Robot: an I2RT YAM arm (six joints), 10 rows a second.
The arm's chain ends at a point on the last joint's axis. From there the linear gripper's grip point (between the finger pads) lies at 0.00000 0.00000 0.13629 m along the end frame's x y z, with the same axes.
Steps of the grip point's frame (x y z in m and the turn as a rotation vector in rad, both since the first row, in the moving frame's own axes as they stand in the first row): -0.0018 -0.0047 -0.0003 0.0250 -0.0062 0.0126; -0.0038 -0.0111 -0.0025 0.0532 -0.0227 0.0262; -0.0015 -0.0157 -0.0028 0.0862 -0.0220 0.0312; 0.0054 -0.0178 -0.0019 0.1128 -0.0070 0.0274; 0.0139 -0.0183 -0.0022 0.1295 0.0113 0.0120
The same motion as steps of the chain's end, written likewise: -0.0010 -0.0013 -0.0003 0.0250 -0.0062 0.0126; -0.0008 -0.0038 -0.0023 0.0532 -0.0227 0.0262; 0.0013 -0.0039 -0.0023 0.0862 -0.0220 0.0312; 0.0061 -0.0024 -0.0010 0.1128 -0.0070 0.0274; 0.0123 -0.0007 -0.0011 0.1295 0.0113 0.0120
